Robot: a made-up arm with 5 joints.
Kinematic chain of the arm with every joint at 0, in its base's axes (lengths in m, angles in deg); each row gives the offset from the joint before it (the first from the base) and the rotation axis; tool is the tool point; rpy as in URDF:
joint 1: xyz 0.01 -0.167 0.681 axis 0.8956 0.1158 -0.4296
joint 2: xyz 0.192 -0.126 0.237 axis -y
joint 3: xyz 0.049 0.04 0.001 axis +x
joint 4: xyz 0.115 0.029 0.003 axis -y
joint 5: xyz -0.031 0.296 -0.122 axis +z
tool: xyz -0.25 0.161 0.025 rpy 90 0 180
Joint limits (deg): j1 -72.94..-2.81 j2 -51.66..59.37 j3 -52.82..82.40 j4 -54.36..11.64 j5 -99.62..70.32
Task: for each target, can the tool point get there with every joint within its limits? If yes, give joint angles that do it. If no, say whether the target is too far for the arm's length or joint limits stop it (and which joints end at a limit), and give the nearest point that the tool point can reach.
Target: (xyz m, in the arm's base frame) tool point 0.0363 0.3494 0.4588
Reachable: yes | joints -45.09 16.69 -5.60 -20.52 -32.79
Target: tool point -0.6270 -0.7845 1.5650
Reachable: no: too far | nearest point -0.2352 -0.3128 1.2487 | short by 0.690 m
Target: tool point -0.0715 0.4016 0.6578
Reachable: yes | joints -47.69 -19.72 5.48 -30.43 -7.50
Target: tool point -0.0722 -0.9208 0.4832
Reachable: no: joint limits stop it (at a limit: joint 1, joint 2, joint 3, joint 5) | nearest point -0.0011 -0.4098 0.4940 | short by 0.516 m
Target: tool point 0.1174 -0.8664 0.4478
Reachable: no: joint limits stop it (at a limit: joint 1, joint 3, joint 5) | nearest point 0.0592 -0.4070 0.4597 | short by 0.463 m
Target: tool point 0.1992 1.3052 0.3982
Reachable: no: too far | nearest point 0.1576 0.7158 0.6073 | short by 0.627 m
